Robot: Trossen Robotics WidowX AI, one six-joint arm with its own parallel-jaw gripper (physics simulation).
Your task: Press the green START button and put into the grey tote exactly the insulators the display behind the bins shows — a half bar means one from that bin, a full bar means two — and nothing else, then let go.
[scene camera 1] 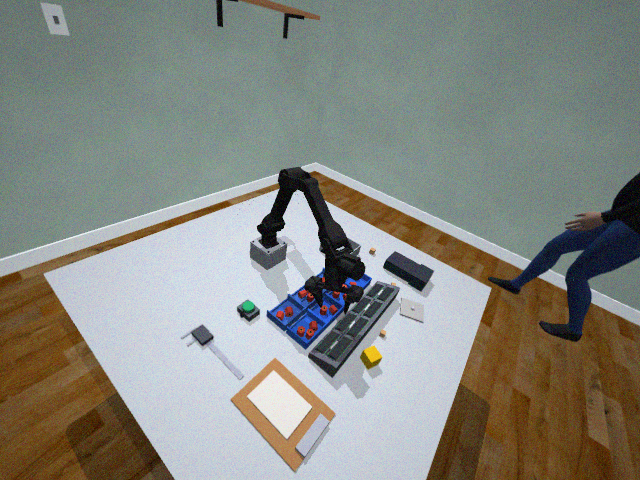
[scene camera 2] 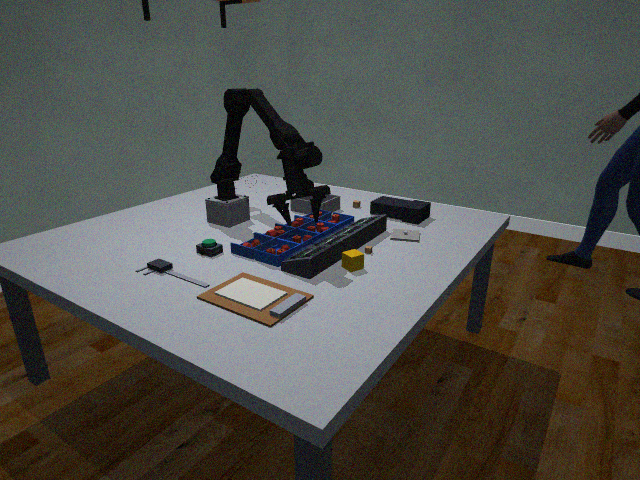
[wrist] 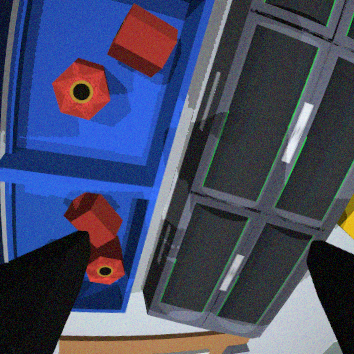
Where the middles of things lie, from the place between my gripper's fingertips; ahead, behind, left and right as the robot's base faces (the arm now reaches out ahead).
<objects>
My hand is 1 cm short of the black box (scene camera 2: 415, 212), 51 cm to the right of it and 7 cm above it.
</objects>
